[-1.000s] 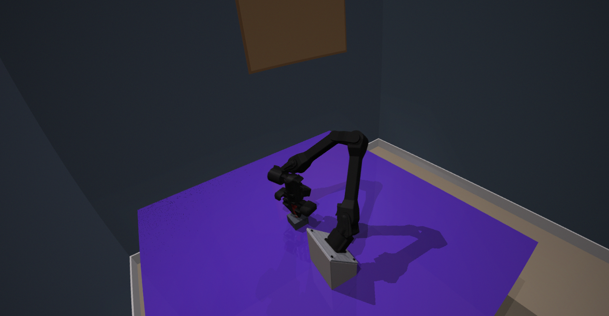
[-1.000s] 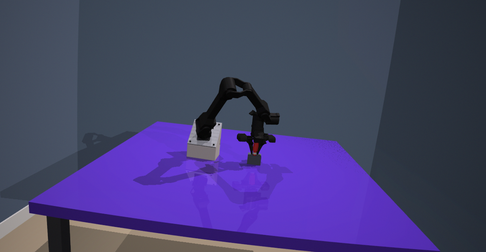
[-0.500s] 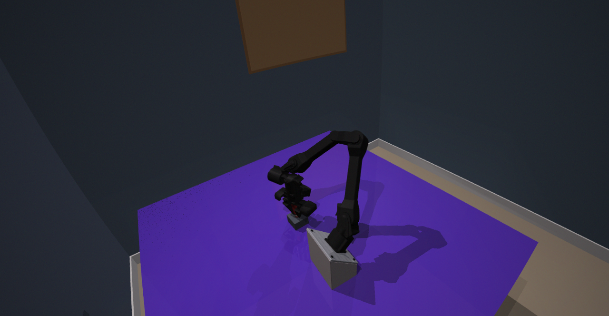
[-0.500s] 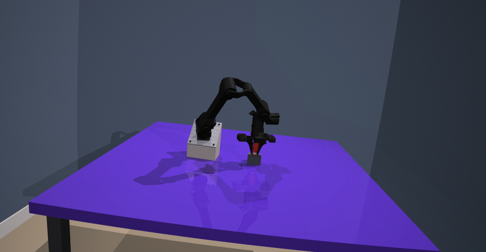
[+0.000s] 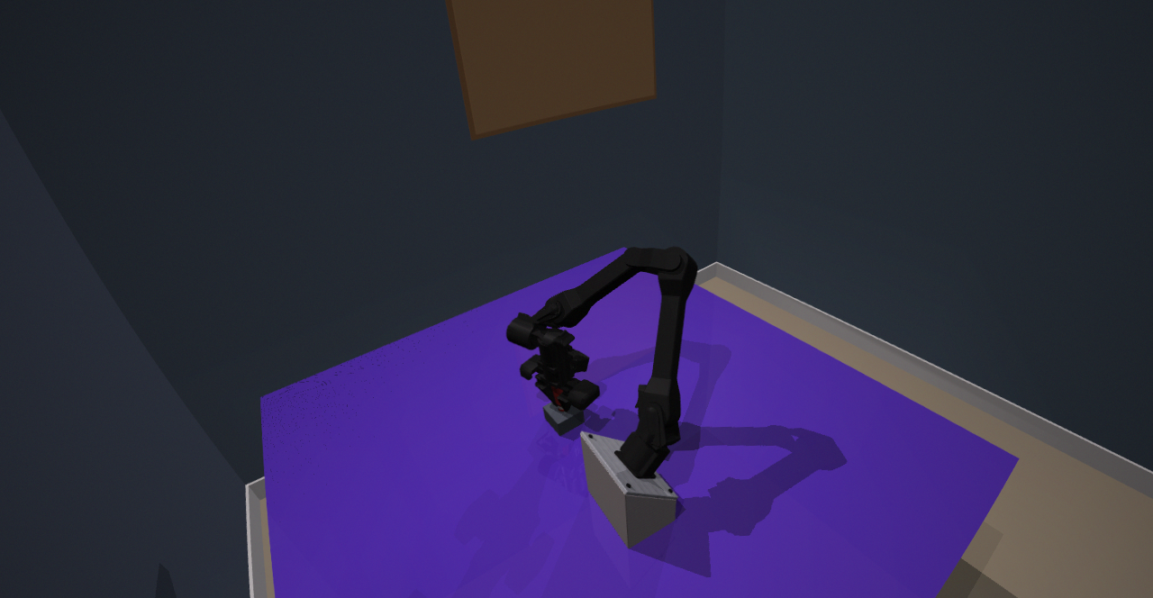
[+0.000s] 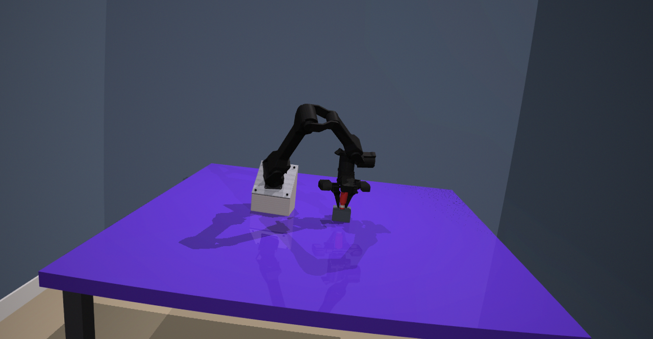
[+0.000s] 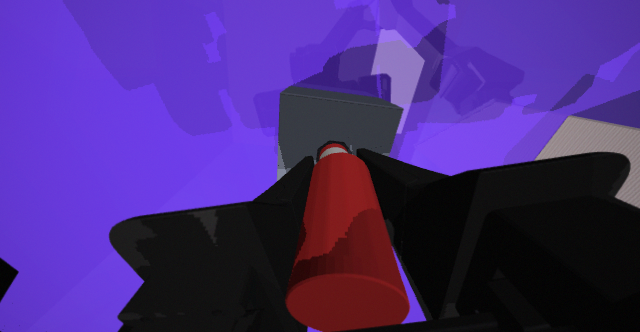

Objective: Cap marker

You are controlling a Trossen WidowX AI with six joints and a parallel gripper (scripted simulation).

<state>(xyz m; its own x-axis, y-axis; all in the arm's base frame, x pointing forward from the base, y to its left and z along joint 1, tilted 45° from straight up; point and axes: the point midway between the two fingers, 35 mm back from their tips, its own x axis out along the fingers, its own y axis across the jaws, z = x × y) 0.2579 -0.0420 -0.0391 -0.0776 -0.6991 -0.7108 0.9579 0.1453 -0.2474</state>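
Right now the red cap is 5 cm above my gripper tip. The rest, counted from my gripper tip: holder block: 2 cm below.
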